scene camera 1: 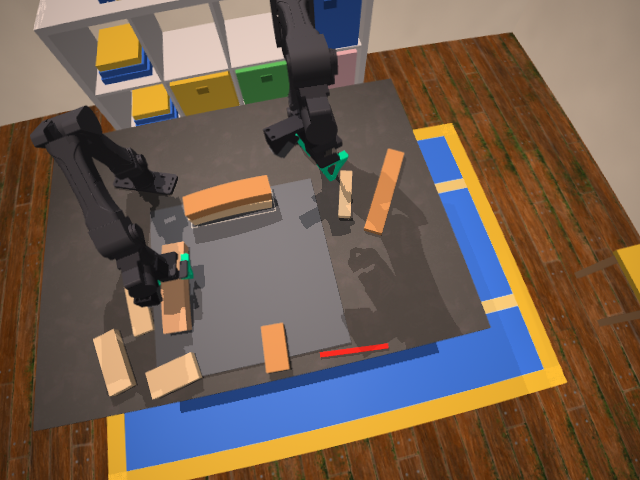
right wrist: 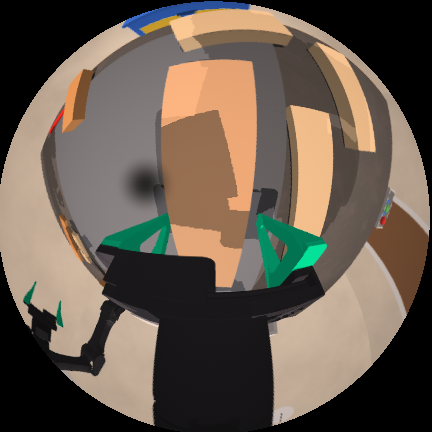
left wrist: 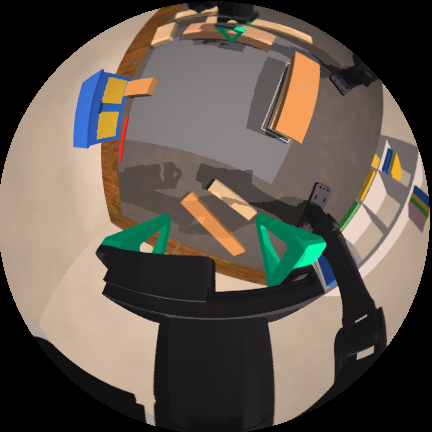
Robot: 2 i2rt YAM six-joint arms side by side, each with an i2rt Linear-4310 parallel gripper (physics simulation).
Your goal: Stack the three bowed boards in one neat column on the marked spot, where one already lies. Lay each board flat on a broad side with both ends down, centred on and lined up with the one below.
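Frame: origin at the left arm's base, x left, y back, z up, level; metres.
Where they show: left gripper, fingertip midpoint: [scene camera 1: 321, 167] [left wrist: 212, 217]; right gripper, fingertip midpoint: [scene camera 1: 176, 279] [right wrist: 213, 217]; left arm's base, link origin: [left wrist: 311, 211]; right arm's base, link origin: [scene camera 1: 146, 181].
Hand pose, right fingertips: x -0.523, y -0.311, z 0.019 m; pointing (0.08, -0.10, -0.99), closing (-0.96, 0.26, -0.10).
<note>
Things, the pixels of their top centre, and the offset from my right fingertips. "*": a spot on its surface instead.
- outlined spot, surface spot: [scene camera 1: 235, 220] * dx +0.209, dy +0.103, dz -0.013 m
- bowed orange board, top centre: [left wrist: 303, 87] [scene camera 1: 225, 193] dx +0.217, dy +0.147, dz +0.072 m
- tan board, top centre: [scene camera 1: 228, 200] dx +0.217, dy +0.143, dz +0.036 m
- long orange board, top centre: [right wrist: 205, 211] [scene camera 1: 172, 285] dx -0.005, dy -0.025, dz +0.033 m
- narrow tan piece, top centre: [left wrist: 232, 200] [scene camera 1: 345, 192] [right wrist: 80, 249] dx +0.540, dy +0.038, dz -0.004 m
- short orange block, top centre: [scene camera 1: 274, 347] [left wrist: 136, 86] dx +0.177, dy -0.282, dz +0.014 m
- red bar, top centre: [scene camera 1: 354, 350] [left wrist: 121, 139] dx +0.354, dy -0.373, dz -0.013 m
- long orange piece, top centre: [scene camera 1: 385, 188] [left wrist: 215, 228] [right wrist: 70, 242] dx +0.653, dy -0.002, dz -0.002 m
On the outlined spot [scene camera 1: 235, 220], a bowed orange board [scene camera 1: 227, 195] [left wrist: 298, 97] lies on a tan board [scene camera 1: 242, 208], broad side up and ends down, roughly lined up. Another long orange board [scene camera 1: 176, 312] [left wrist: 257, 38] [right wrist: 215, 90] lies at the left of scene camera 1. My right gripper [scene camera 1: 174, 271] [right wrist: 213, 217] is open close over this board, one finger to each side of it in the right wrist view; the arm hides part of the board. My left gripper [scene camera 1: 320, 161] [left wrist: 212, 217] is open and empty, raised near a narrow tan piece [scene camera 1: 345, 194] [left wrist: 232, 199].
Tan pieces [scene camera 1: 138, 311] [scene camera 1: 113, 362] [scene camera 1: 173, 375] lie beside and in front of the right gripper. A short orange block [scene camera 1: 275, 347] and a red bar [scene camera 1: 354, 350] are near the front edge. A long orange piece [scene camera 1: 384, 191] lies at the right. A shelf unit [scene camera 1: 227, 49] stands behind.
</note>
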